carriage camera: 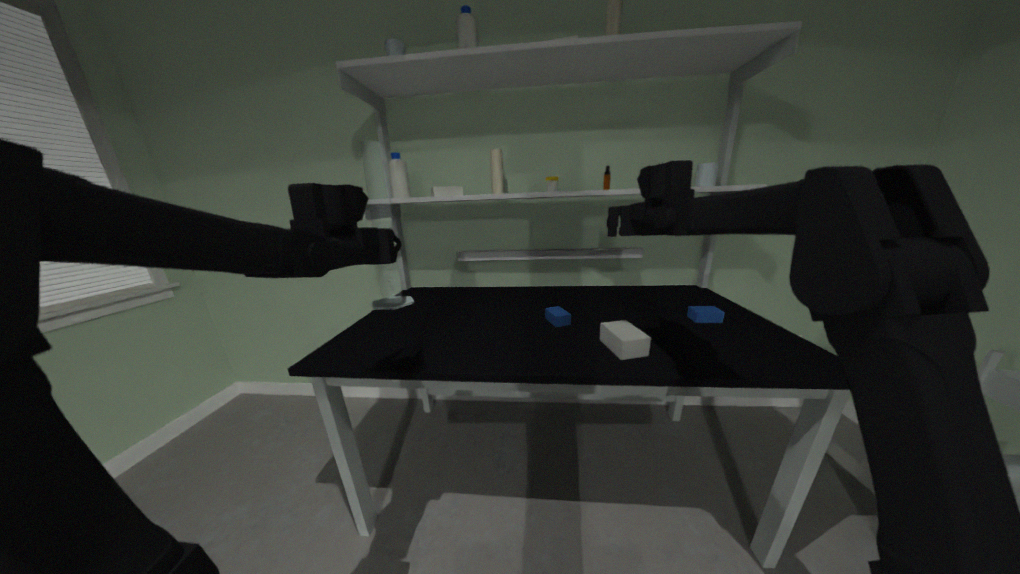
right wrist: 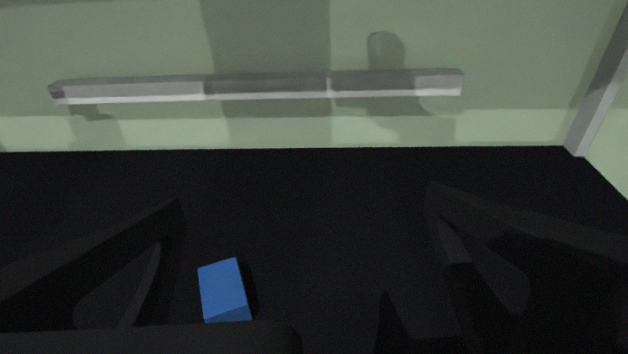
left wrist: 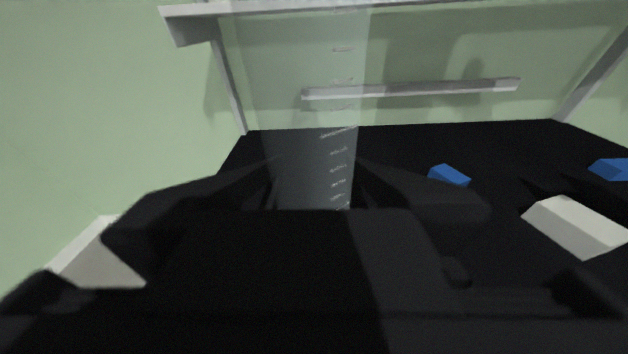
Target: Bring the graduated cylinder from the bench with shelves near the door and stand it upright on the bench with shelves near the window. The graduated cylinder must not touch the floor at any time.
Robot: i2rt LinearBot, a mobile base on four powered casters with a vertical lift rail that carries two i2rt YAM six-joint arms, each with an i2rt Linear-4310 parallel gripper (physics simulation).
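Places are measured from the left arm's base along level axes (x ahead, y left, z up), in centimetres.
Pixels of known places: left gripper, fingertip midpoint: (carriage camera: 390,243) (left wrist: 313,163); right gripper, fingertip midpoint: (carriage camera: 625,221) (right wrist: 303,203).
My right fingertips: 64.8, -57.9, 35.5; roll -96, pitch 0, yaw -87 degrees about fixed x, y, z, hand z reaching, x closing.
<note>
For each thing: its top centre in the pictures, then the offset to it from my right fingertips, as dx, dy, dz. "pt": a spot on its surface instead. Level surfaces: height alone.
- clear graduated cylinder, top centre: (carriage camera: 368,141) -15.7, +56.5, +18.3
- black bench top, surface height: dz -36.8
- blue-capped bottle, surface spot: (carriage camera: 398,178) pt +42.2, +76.7, +16.7
- cream tube, surface spot: (carriage camera: 496,171) pt +48.0, +37.3, +18.2
- amber bottle, surface spot: (carriage camera: 607,179) pt +42.9, -6.9, +13.0
- upper shelf, surface height: dz +52.7
- white box, top centre: (carriage camera: 624,329) (left wrist: 583,217) +0.1, -2.4, -31.0
The clear graduated cylinder (carriage camera: 373,165) (left wrist: 310,170) stands upright at the back left edge of the black bench top (carriage camera: 463,349) (left wrist: 400,142) (right wrist: 310,225). Its pale base overlaps that edge in the carriage view; whether it rests on the top or hangs just above cannot be told. My left gripper (carriage camera: 394,244) (left wrist: 313,163) is shut on the cylinder's body, fingers on both sides. My right gripper (carriage camera: 614,221) (right wrist: 303,203) is open and empty, above the bench's right part. The window (carriage camera: 60,128) is on the left wall.
A lower shelf (carriage camera: 570,194) bears a blue-capped bottle (carriage camera: 398,178) near the cylinder, a cream tube (carriage camera: 496,171) and an amber bottle (carriage camera: 607,179). An upper shelf (carriage camera: 570,60) hangs above. Two blue boxes (carriage camera: 557,316) (carriage camera: 705,314) and a white box (carriage camera: 624,339) lie on the bench.
</note>
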